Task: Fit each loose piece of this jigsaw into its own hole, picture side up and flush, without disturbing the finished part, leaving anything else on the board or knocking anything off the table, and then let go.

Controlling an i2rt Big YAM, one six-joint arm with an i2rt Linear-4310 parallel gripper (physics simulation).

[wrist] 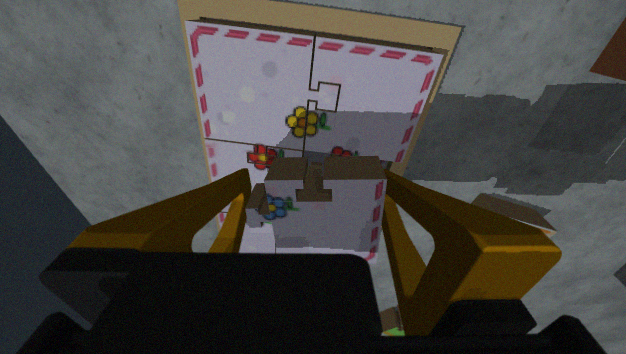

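Observation:
My gripper (313, 178) is shut on a pale jigsaw piece (332, 220), with one finger on each side. The piece is picture side up, with a blue flower at its left, red dashes along its right edge, a notch in its brown far side and a tab at the left. It is over the near part of the jigsaw and hides the surface beneath, including any hole there. The jigsaw's fitted part (240, 65) shows yellow and red flowers and a red dashed border, inside a tan frame (325, 17). The gap between the held piece and the board cannot be judged.
A thick brown-sided piece (515, 212) lies on the grey table (110, 100) right of the frame. Another brown-sided thing with a green top (391, 321) shows partly near the right finger's base. An orange-brown object (612, 57) is at the upper right. A dark area lies beyond the table's left edge.

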